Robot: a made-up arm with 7 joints.
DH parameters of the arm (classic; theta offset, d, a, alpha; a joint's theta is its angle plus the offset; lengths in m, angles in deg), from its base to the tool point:
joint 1: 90 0.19 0.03 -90
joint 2: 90 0.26 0.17 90
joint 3: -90 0.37 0.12 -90
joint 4: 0 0.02 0.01 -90
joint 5: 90 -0.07 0.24 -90
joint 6: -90 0.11 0.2 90
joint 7: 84.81 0 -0.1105 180
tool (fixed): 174.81 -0.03 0 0
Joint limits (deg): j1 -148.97..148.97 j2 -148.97..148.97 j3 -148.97..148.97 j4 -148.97..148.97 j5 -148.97..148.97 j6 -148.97..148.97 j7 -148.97..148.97
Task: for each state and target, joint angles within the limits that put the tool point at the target. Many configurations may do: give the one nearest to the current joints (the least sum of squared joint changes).
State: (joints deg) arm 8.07 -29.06 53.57 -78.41 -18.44 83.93 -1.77
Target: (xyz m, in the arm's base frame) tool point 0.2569 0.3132 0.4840
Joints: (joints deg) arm -19.47 -41.76 52.07 -76.98 -9.94 83.65 5.50
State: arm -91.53 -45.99 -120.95 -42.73 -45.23 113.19 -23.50
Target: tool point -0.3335 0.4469 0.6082
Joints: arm -71.65 -83.53 -101.58 4.16 -61.11 92.88 -23.04
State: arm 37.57 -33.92 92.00 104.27 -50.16 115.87 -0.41
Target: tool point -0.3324 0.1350 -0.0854
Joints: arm 50.46 -48.57 102.96 97.73 -57.18 120.18 -4.91
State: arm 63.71 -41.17 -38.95 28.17 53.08 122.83 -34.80
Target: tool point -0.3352 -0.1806 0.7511
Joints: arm 63.58 -59.54 -20.15 38.58 28.41 125.29 -32.60
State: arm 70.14 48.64 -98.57 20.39 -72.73 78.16 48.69
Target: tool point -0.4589 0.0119 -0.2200
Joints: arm 72.18 94.73 -76.77 0.64 -88.38 83.48 39.58
